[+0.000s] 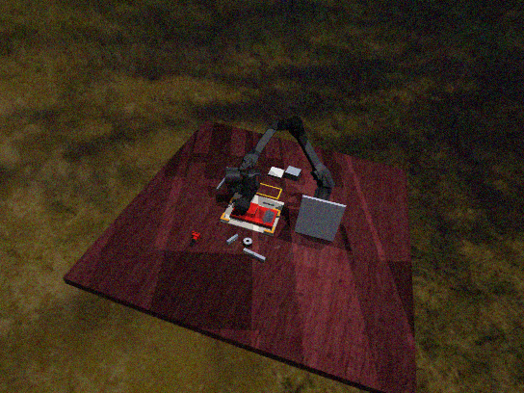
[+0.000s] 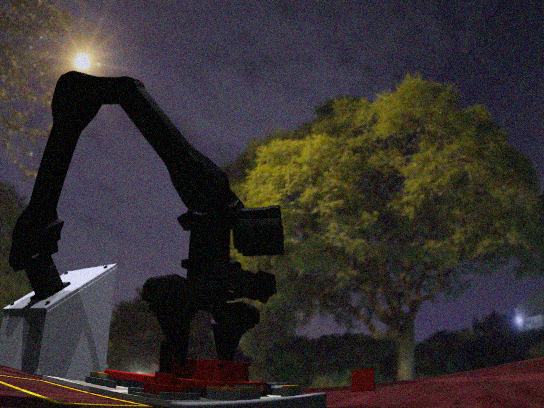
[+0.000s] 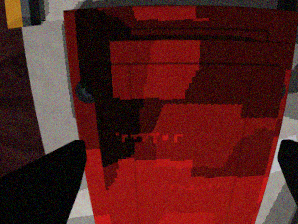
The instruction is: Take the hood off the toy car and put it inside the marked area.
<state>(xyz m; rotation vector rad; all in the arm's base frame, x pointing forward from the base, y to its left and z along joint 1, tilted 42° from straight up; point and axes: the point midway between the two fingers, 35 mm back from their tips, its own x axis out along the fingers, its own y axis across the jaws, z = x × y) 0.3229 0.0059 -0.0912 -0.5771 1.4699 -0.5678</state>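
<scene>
Now: gripper tip right at the red hood. From my gripper tip the other things lie so: grey block (140 mm behind, 370 mm to the right, 20 mm below); then wheel (60 mm behind, 170 mm to the left, 30 mm below).
</scene>
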